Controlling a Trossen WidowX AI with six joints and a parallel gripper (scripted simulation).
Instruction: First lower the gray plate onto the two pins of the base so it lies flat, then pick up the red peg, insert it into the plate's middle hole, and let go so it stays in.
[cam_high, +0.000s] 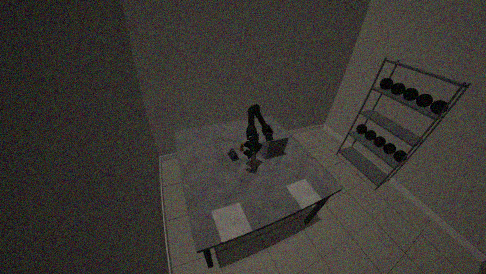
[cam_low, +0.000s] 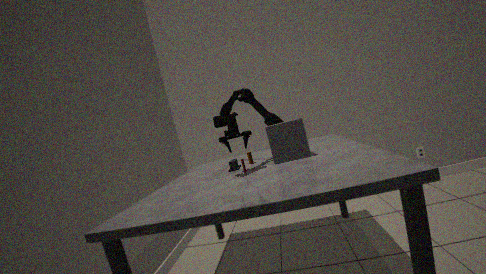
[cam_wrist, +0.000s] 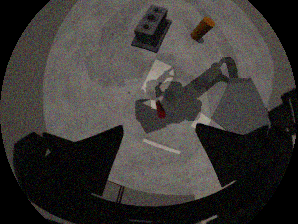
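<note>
Now: the red peg 9 cm below my gripper tip and 1 cm behind it. Also, from my gripper tip: gray plate: 19 cm to the right, 9 cm below, 7 cm ahead; then small orange piece: 23 cm to the right, 9 cm below, 5 cm behind.
</note>
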